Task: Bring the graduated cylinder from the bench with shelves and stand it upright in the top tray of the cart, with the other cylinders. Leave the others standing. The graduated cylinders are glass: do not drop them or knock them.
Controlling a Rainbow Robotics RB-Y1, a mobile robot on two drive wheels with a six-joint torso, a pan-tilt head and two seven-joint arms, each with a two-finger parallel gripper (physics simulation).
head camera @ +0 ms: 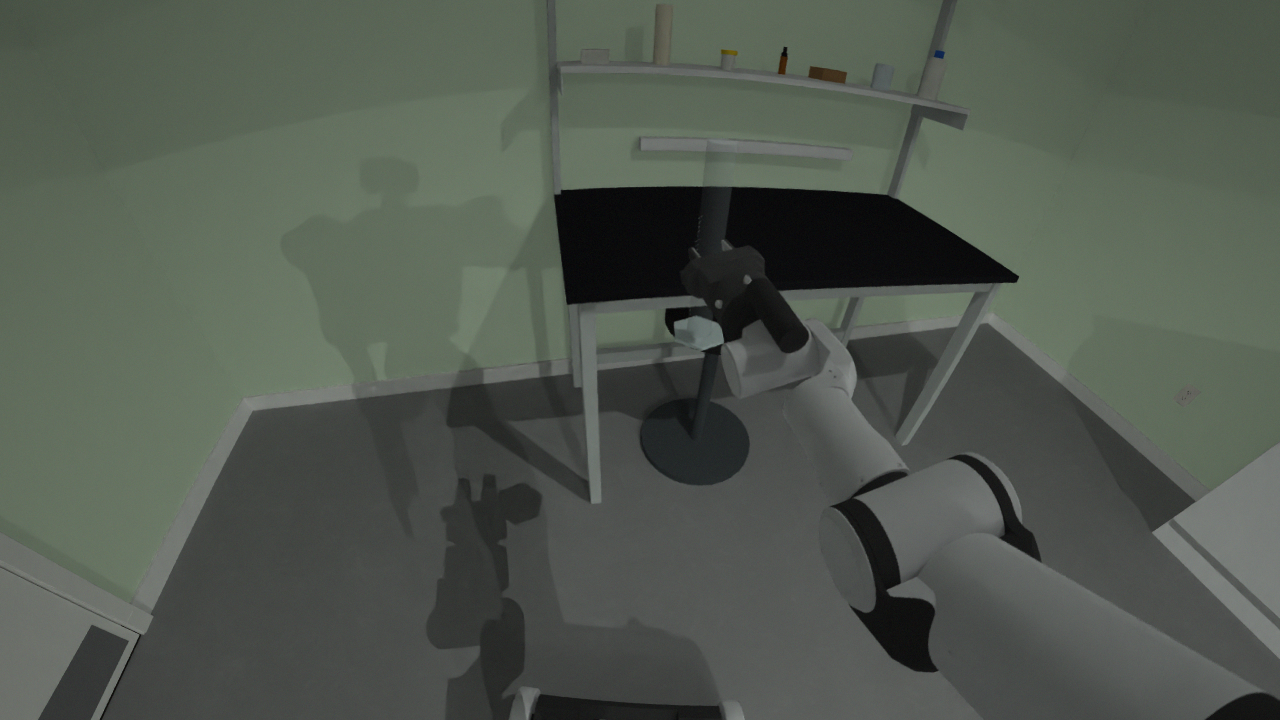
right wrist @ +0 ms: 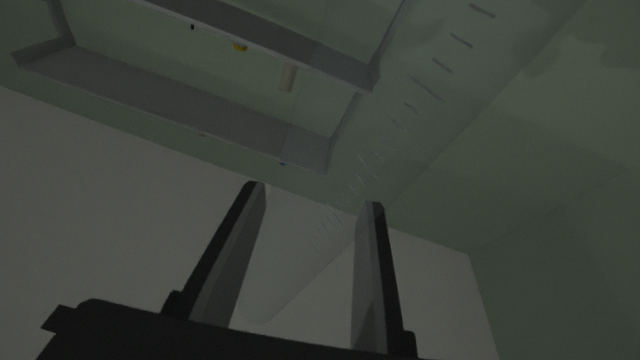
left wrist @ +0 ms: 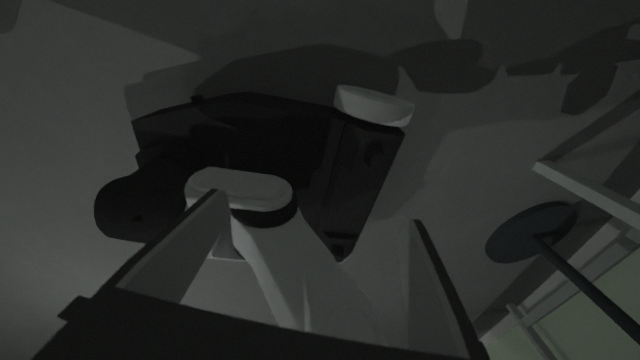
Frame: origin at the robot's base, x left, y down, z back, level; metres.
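Where they show: left gripper, fingertip midpoint: [left wrist: 311, 215]; right gripper, fingertip midpoint: [head camera: 707, 248] [right wrist: 312, 203].
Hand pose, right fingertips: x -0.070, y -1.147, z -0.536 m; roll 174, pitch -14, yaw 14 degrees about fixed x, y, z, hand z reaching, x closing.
Things, the pixels of their top centre, and the offset from my right fingertips. "spot": a spot on its surface instead. Level surfaces: height alone.
- clear graduated cylinder, middle of its top: [right wrist: 258, 300] [head camera: 723, 140] dy -0.173, dx -0.002, dz +0.007 m
- pale hexagonal base, surface spot: [head camera: 698, 334] spot: dy +0.148, dx -0.001, dz +0.028 m
- bench, its level: dy +0.231 m
A clear graduated cylinder [head camera: 718, 174] [right wrist: 295, 260] with a pale hexagonal base [head camera: 698, 334] is upright in my right gripper [head camera: 710, 248] [right wrist: 312, 203]. The right gripper is shut on its tube, which shows between the two fingers in the right wrist view. In the head camera, cylinder and gripper overlap the front part of the bench [head camera: 626, 255], with the base below the line of its front edge. My left gripper [left wrist: 311, 215] is open and empty, with the robot's own body and the floor beyond its fingers. The cart's top tray and the other cylinders do not show.
A shelf [head camera: 760, 75] above the bench carries bottles, jars and small boxes. A stool's round base [head camera: 694, 456] stands on the floor under the bench. A white piece of furniture [head camera: 1244, 528] cuts in at the right edge, and another [head camera: 44, 617] at the lower left.
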